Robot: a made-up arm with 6 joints.
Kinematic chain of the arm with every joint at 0, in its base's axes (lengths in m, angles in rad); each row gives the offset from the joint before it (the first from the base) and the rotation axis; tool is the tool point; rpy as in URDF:
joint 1: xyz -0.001 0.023 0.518 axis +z
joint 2: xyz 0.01 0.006 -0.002 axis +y
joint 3: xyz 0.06 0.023 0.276 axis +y
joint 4: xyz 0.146 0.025 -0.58 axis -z
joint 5: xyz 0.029 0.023 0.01 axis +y
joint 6: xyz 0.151 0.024 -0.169 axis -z
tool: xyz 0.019 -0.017 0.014 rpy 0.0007 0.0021 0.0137
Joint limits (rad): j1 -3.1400..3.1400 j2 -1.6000..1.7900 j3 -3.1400..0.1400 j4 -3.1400..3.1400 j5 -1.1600..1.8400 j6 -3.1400..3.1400
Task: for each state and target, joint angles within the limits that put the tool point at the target. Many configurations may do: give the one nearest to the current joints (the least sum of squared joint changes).
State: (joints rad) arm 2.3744 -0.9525 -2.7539 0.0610 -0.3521 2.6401
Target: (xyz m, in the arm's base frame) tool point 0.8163 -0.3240 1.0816
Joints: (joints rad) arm 2.8323 -1.0696 -2.7052 0.1431 -0.1148 2.6436
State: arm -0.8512 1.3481 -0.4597 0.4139 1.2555 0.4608
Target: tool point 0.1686 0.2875 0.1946
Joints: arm -1.6379 1.1144 -0.1308 0.4983 1.8400 0.5507
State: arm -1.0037 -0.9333 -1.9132 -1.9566 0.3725 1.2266
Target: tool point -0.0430 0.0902 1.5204
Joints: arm -0.7345 -0.8629 -1.9979 -2.0047 0.9954 1.2643
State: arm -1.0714 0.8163 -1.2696 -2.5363 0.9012 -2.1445
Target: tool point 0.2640 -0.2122 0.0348
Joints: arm -0.9429 0.3139 -0.6043 -2.5694 0.1807 -2.1547
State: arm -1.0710 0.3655 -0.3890 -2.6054 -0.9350 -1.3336
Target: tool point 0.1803 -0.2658 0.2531
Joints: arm -1.3246 0.1965 -0.7730 -2.7131 -0.8321 -1.3518
